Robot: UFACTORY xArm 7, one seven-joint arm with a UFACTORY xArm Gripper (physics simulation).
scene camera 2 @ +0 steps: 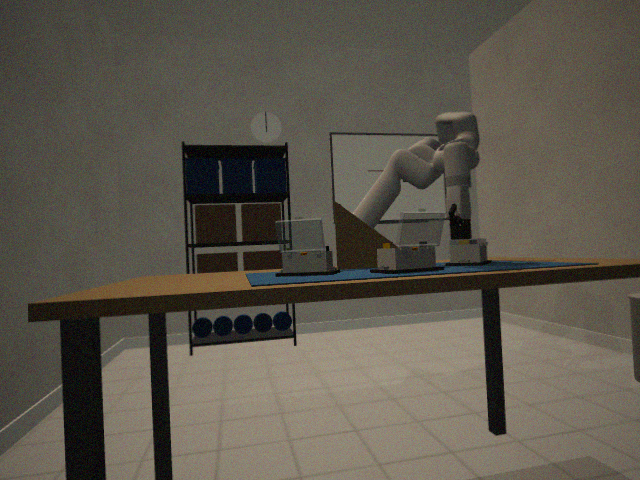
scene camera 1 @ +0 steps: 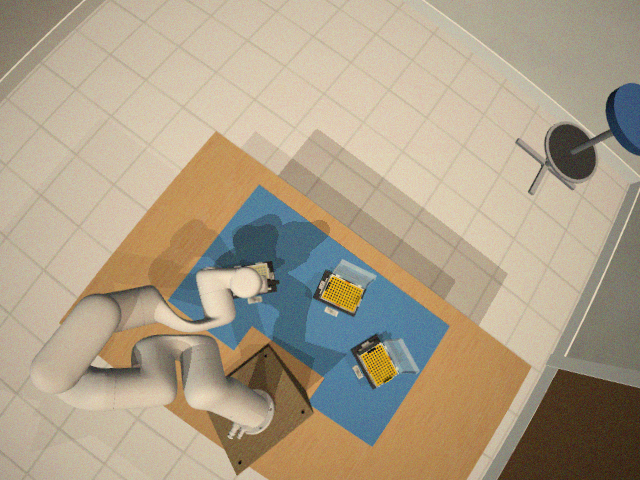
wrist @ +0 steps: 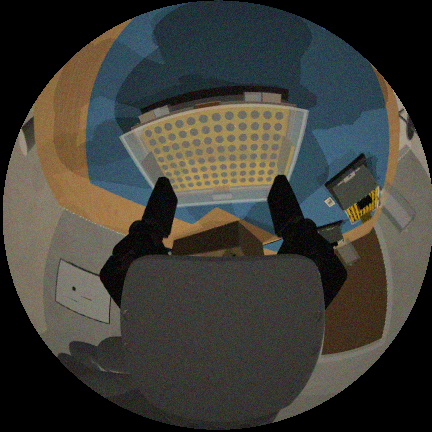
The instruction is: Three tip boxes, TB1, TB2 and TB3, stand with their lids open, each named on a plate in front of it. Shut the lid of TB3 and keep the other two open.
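Places are measured from the arm's base along level axes (x right, y ahead, z up), in metres.
Pixels of known places: gripper, fingertip midpoint: (scene camera 2: 461,239) (wrist: 221,185); arm's base, origin of the base link: (scene camera 2: 361,223) (scene camera 1: 254,411).
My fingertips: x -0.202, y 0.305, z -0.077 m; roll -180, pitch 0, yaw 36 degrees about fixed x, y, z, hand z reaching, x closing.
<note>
For each thing: its top centre in the pictures, then the offset to it from my fingertips. Level surfaces: height alone.
- tip box, middle of its top: (wrist: 217,180) (scene camera 1: 250,282) (scene camera 2: 463,239) dx -0.006, dy +0.003, dz +0.000 m
- second box, middle of its top: (wrist: 360,213) (scene camera 2: 402,245) (scene camera 1: 341,296) dx +0.266, dy +0.116, dz -0.011 m
- third box, middle of its top: (scene camera 2: 308,250) (scene camera 1: 376,367) (wrist: 325,248) dx +0.482, dy -0.020, dz -0.011 m
- blue mat, its level: dz -0.077 m
- wooden table, its level: dz -0.081 m
A tip box (scene camera 1: 263,269) (scene camera 2: 467,252) (wrist: 220,145) stands below my gripper, its clear lid lying down over the yellow tip rack. A second box (scene camera 1: 343,293) (scene camera 2: 413,258) stands in the middle with its clear lid (scene camera 1: 355,272) (scene camera 2: 421,228) (wrist: 398,207) raised. A third box (scene camera 1: 378,364) (scene camera 2: 306,262) also has its lid (scene camera 1: 402,356) (scene camera 2: 300,234) raised. The name plates (scene camera 1: 331,311) (scene camera 1: 357,371) (scene camera 1: 254,299) are too small to read. My gripper (scene camera 2: 460,235) (wrist: 221,185) is open and empty, pointing down close above the first box's front lid edge. The arm partly hides that box in scene camera 1.
The boxes stand on a blue mat (scene camera 1: 346,408) on a wooden table (scene camera 1: 439,408). My arm's base stands on a brown wedge block (scene camera 1: 286,395) by the mat. A shelf rack (scene camera 2: 235,197) stands behind the table, and a blue stool (scene camera 1: 628,118) stands on the floor.
</note>
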